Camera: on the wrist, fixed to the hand. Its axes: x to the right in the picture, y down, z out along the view.
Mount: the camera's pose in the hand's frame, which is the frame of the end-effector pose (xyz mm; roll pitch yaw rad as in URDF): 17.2 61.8 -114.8 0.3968 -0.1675 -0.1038
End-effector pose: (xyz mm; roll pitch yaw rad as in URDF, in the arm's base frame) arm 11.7 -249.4 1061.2 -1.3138 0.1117 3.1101
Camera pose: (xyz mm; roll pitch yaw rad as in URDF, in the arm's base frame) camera 7.5 -153.9 970.9 -0.9202 -0.0310 -3.0373
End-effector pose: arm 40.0 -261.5 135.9 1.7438 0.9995 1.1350
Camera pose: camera -20.3 -148.3 165.0 1.8397 1.1082 0.8002
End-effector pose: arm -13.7 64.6 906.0 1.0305 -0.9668 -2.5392
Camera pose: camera 47.9 -51.1 916.7 1.6938 -0.9376 -2.8760
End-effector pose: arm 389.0 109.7 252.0 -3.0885 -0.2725 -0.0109
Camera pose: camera 374.9 42.0 363.9 -2.7217 -0.1090 0.1009
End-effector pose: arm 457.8 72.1 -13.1 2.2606 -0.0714 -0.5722
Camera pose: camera 491.6 108.9 108.5 2.6473 0.1147 -0.6363
